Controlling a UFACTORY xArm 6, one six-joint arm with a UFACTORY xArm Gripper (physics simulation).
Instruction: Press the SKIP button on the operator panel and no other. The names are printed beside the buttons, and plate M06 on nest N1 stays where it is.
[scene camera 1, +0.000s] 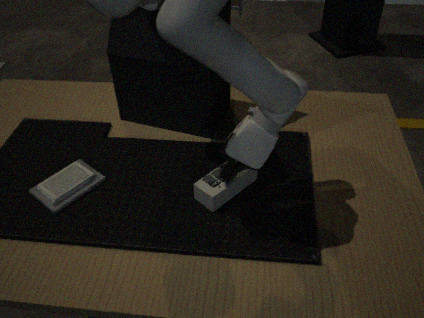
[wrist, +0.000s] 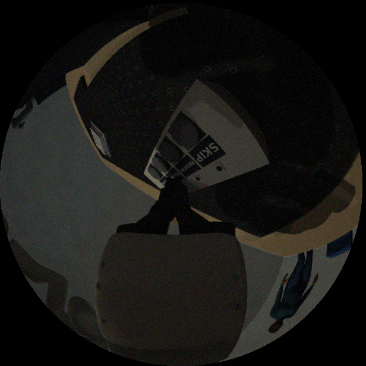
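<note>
The operator panel is a light grey box on the dark mat. In the wrist view its SKIP button is a dark round cap beside the printed SKIP label. The RESUME button and another dark button sit in the same row; the farther label is partly hidden by the fingers. My gripper is shut and empty, with its tips low over the panel top; contact cannot be told. A pale plate lies on a flat grey base at the left; its name is unreadable.
The dark mat lies on the wooden table. A black block stands behind it under the arm. In the wrist view a person and a blue bin show beyond the table. The scene is dim.
</note>
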